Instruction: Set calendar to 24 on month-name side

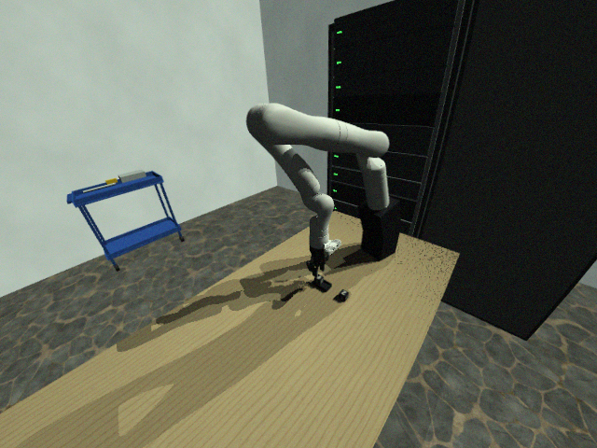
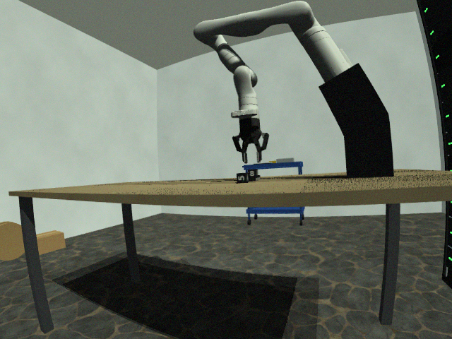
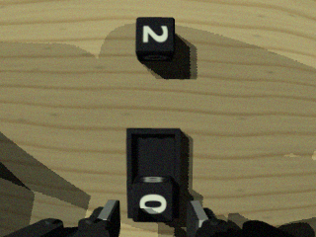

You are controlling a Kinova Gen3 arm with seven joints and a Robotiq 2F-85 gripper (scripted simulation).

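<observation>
Now: hand 50 mm above the black cube. Also, from my hand: black tray (20 mm to the left, 70 mm below); black date cube (20 mm ahead, 120 mm to the left, 60 mm below).
</observation>
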